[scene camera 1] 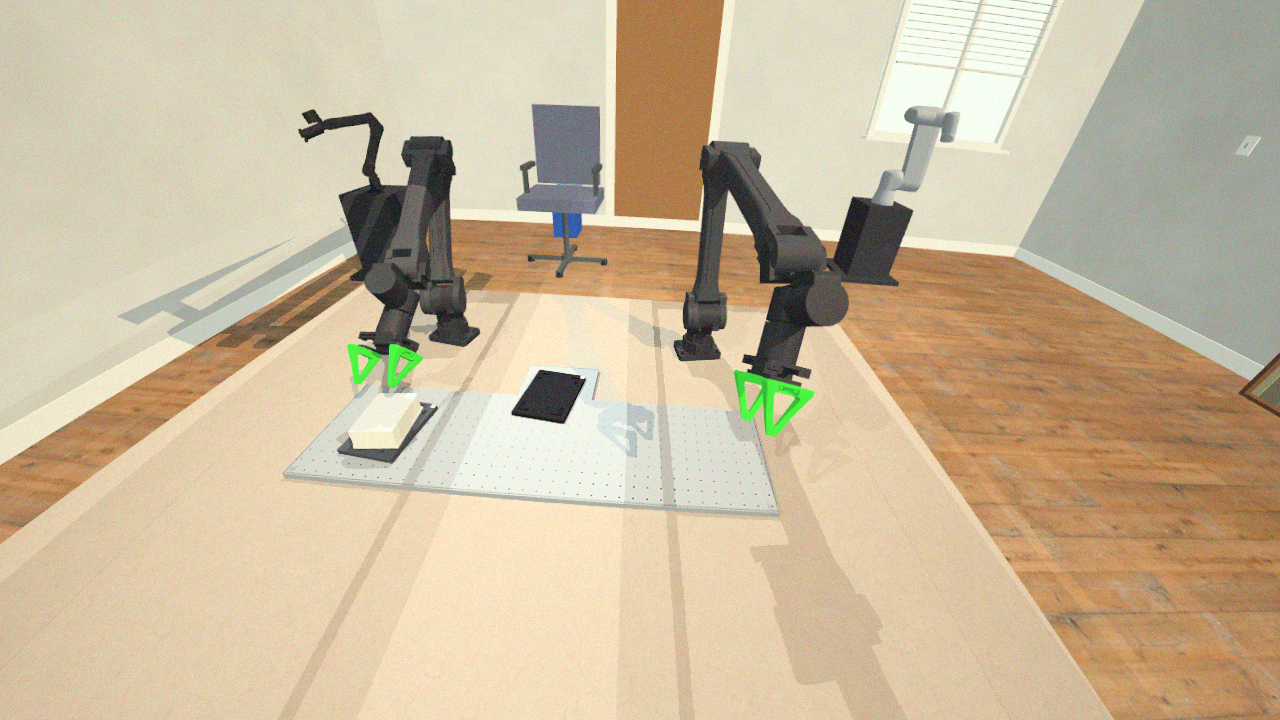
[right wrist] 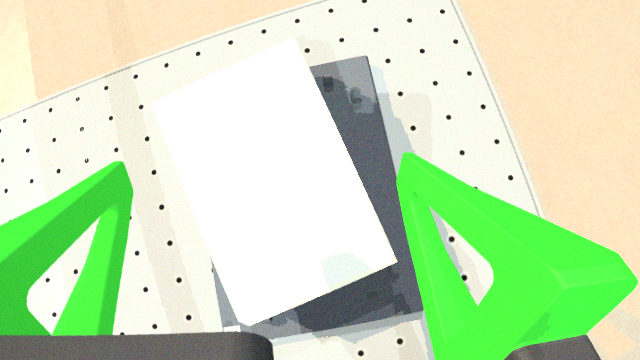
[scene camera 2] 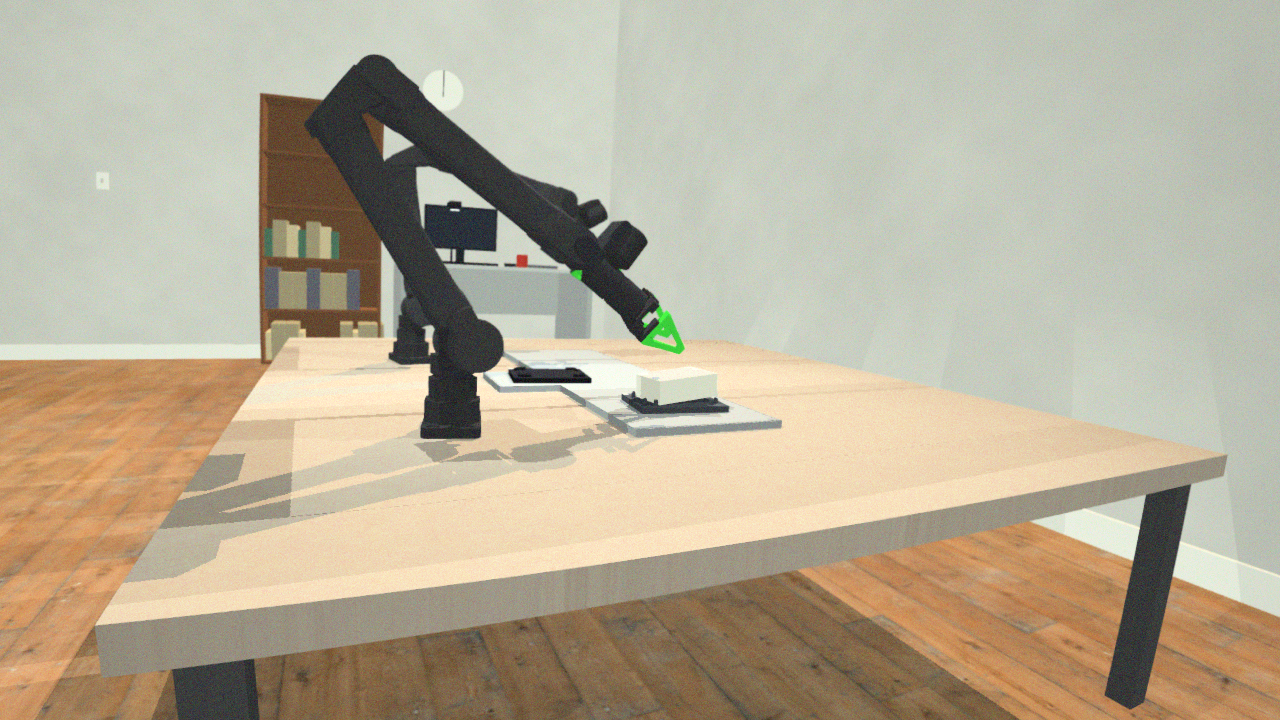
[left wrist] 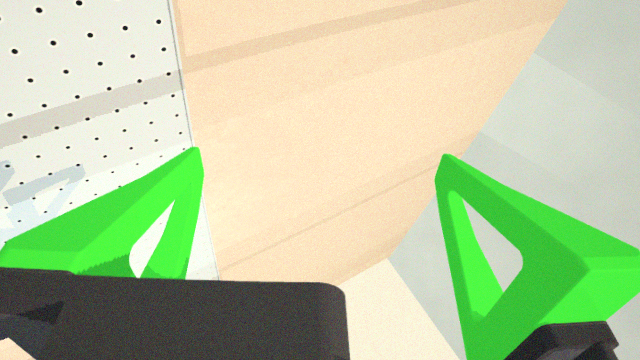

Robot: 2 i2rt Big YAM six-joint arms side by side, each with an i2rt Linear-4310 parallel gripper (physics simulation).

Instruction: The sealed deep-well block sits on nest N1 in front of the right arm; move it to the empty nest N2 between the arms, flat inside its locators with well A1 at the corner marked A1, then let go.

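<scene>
The cream-white deep-well block (scene camera 1: 385,421) (scene camera 2: 677,385) (right wrist: 275,185) rests on the black nest N1 (scene camera 1: 414,433) (scene camera 2: 682,408) (right wrist: 367,145). It is turned relative to the nest and overhangs one long side in the right wrist view. Whether it lies fully flat is unclear. The black nest N2 (scene camera 1: 548,395) (scene camera 2: 550,376) is empty. My right gripper (scene camera 1: 375,384) (scene camera 2: 681,350) (right wrist: 266,170) is open above the block, apart from it. My left gripper (scene camera 1: 759,427) (left wrist: 322,162) is open and empty over the plate's right end in scene camera 1. The A1 marks are not readable.
Both nests stand on a pale perforated plate (scene camera 1: 537,465) (scene camera 2: 747,421) (left wrist: 55,100) (right wrist: 450,90) on the wooden table (scene camera 1: 501,608) (scene camera 2: 805,483). In scene camera 1, N2 lies between N1 and the left gripper, toward the arm bases.
</scene>
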